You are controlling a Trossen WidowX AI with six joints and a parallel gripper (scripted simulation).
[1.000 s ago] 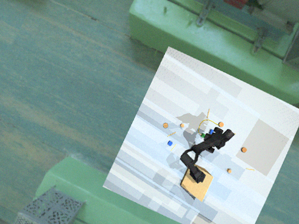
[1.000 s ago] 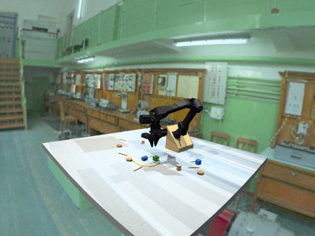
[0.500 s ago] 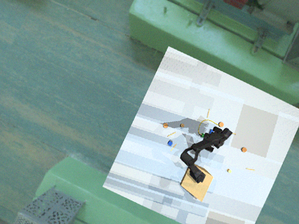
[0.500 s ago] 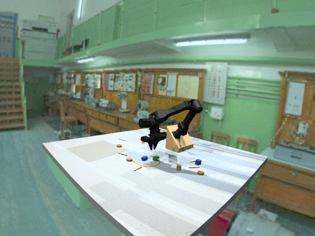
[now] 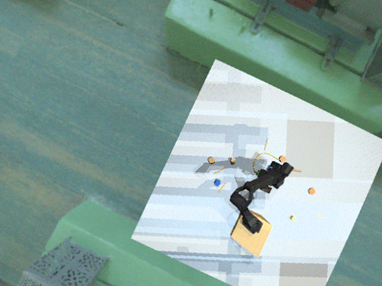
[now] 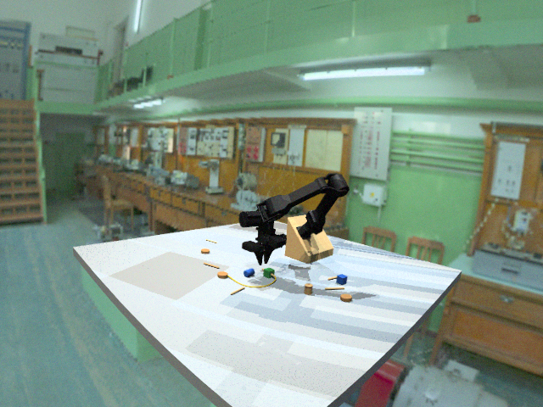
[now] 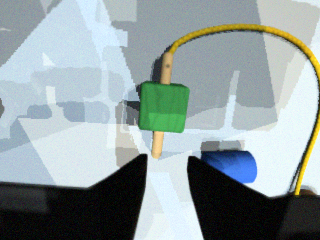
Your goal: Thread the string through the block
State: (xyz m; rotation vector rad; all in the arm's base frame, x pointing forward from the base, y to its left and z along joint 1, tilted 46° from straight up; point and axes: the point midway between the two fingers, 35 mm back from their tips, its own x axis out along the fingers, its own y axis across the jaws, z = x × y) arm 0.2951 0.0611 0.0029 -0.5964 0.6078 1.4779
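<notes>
Now: gripper tip 30 mm to the right of the green cube and 30 mm above it. Round my gripper tip: round wooden button (140 mm ahead, 70 mm to the right, 30 mm below); blue cylinder (50 mm ahead, 30 mm below, 20 mm to the right); thin wooden stick (40 mm to the left, 30 mm below).
</notes>
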